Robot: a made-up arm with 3 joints.
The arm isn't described. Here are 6 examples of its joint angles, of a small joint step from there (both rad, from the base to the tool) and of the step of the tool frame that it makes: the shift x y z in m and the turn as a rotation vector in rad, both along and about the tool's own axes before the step.
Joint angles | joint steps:
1: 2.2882 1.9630 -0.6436 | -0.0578 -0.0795 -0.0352
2: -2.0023 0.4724 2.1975 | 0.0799 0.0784 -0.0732
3: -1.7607 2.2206 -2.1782 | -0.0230 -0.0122 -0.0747
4: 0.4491 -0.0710 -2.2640 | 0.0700 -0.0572 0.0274
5: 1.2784 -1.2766 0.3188 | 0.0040 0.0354 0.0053
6: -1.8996 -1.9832 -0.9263 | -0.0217 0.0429 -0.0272
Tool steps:
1: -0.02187 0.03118 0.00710 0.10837 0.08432 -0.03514
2: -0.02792 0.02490 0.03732 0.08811 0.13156 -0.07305
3: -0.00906 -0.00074 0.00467 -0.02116 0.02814 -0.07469
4: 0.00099 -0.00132 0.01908 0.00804 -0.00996 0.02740
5: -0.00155 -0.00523 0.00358 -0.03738 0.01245 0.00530
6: 0.00691 -0.00350 0.00203 -0.01251 -0.01712 -0.02720
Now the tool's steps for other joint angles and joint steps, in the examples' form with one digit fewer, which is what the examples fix.
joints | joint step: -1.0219 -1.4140 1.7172 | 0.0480 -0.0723 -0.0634
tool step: 0.0162 0.0019 -0.0004 -0.0028 -0.0241 -0.0634
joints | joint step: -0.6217 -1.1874 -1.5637 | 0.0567 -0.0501 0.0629
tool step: -0.0126 -0.0042 0.0060 -0.0003 -0.0066 0.0629
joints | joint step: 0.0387 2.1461 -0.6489 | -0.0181 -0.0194 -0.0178
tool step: -0.0062 0.0092 0.0026 0.0297 0.0229 -0.0178
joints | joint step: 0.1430 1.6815 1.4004 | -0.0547 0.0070 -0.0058
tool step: 0.0221 0.0042 -0.0026 0.0082 -0.0470 -0.0058
